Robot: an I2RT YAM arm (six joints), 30 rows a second.
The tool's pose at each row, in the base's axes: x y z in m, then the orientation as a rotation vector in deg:
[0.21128, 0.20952, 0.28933, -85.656, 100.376, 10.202]
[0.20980, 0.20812, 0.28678, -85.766, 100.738, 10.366]
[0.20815, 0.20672, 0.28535, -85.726, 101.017, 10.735]
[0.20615, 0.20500, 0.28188, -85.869, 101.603, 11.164]
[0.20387, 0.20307, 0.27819, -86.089, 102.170, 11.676]
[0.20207, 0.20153, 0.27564, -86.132, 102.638, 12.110]
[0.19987, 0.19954, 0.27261, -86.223, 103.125, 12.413]
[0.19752, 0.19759, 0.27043, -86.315, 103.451, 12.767]
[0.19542, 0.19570, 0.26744, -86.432, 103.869, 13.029]
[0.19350, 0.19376, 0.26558, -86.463, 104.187, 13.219]
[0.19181, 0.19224, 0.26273, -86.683, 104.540, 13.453]
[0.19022, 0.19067, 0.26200, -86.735, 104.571, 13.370]
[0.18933, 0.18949, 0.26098, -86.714, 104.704, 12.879]
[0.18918, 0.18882, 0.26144, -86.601, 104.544, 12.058]
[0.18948, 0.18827, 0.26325, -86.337, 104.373, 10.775]
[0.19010, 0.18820, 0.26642, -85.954, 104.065, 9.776]
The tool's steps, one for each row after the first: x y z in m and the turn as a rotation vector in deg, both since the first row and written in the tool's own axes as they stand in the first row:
[0.00267, 0.00187, 0.00018, -0.263, 0.230, 0.180]
[0.00462, 0.00345, -0.00046, -0.532, 0.255, 0.462]
[0.00811, 0.00603, -0.00011, -1.032, 0.546, 0.823]
[0.01190, 0.00888, 0.00014, -1.621, 0.820, 1.161]
[0.01467, 0.01099, 0.00009, -2.032, 0.989, 1.513]
[0.01809, 0.01350, -0.00010, -2.400, 1.246, 1.808]
[0.02092, 0.01583, -0.00089, -2.753, 1.367, 2.037]
[0.02423, 0.01827, -0.00100, -3.094, 1.604, 2.269]
[0.02686, 0.02010, -0.00180, -3.313, 1.765, 2.472]
[0.02981, 0.02223, -0.00159, -3.680, 2.007, 2.609]
[0.03144, 0.02345, -0.00277, -3.671, 2.083, 2.571]
[0.03297, 0.02428, -0.00319, -3.410, 2.372, 2.491]
[0.03318, 0.02404, -0.00396, -2.819, 2.554, 2.208]
[0.03245, 0.02293, -0.00533, -1.870, 2.868, 1.848]
[0.03047, 0.02116, -0.00718, -0.976, 2.925, 1.571]

